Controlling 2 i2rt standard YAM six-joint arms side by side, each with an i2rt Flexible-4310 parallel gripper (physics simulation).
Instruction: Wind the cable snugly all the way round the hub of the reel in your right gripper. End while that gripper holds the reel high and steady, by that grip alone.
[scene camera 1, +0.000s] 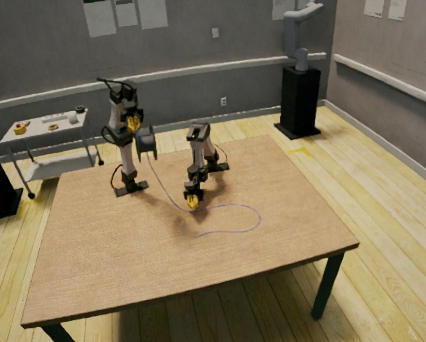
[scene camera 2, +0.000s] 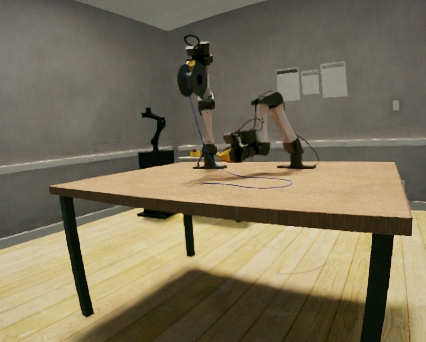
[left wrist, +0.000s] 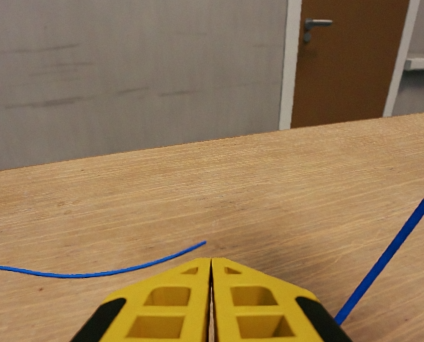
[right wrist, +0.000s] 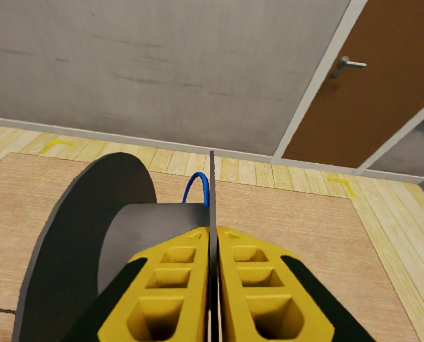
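Pixels of known places: left gripper, fingertip midpoint: (scene camera 1: 192, 207) (scene camera 2: 220, 157) (left wrist: 211, 269); right gripper, fingertip midpoint: (scene camera 1: 135, 131) (scene camera 2: 188, 68) (right wrist: 213, 234); left arm's base at its link origin: (scene camera 1: 212, 168) (scene camera 2: 296, 167); right arm's base at its link origin: (scene camera 1: 131, 189) (scene camera 2: 209, 168).
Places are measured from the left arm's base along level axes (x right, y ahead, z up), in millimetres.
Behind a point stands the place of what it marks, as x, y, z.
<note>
The grey reel (scene camera 1: 145, 141) {320, 422, 479} (scene camera 2: 199, 92) {298, 387, 392} (right wrist: 85, 225) {289, 383, 509} hangs high above the table, one flange gripped in my right gripper (scene camera 1: 134, 126) {356, 391, 515} (right wrist: 213, 234) {356, 391, 515}. The blue cable (scene camera 1: 259, 218) {-159, 480, 3} (scene camera 2: 291, 183) {-159, 456, 3} (left wrist: 380, 266) {227, 422, 94} (right wrist: 205, 189) {348, 407, 529} makes a small loop at the hub beside that flange; the visible hub is otherwise bare. It slants down to the table and lies in a wide bend with its end free. My left gripper (scene camera 1: 192, 205) {166, 436, 94} (scene camera 2: 220, 157) {166, 436, 94} (left wrist: 211, 269) {166, 436, 94} is low over the table, fingertips together, no cable visible between them. The cable passes close by and disappears behind one finger in the left wrist view.
The wooden table (scene camera 1: 100, 250) {633, 537, 0} (scene camera 2: 340, 192) {-357, 546, 0} carries both arm bases at its far side. A white cart (scene camera 1: 31, 134) with small items stands behind it at the left. A black pedestal (scene camera 1: 299, 102) with another arm stands at the back right.
</note>
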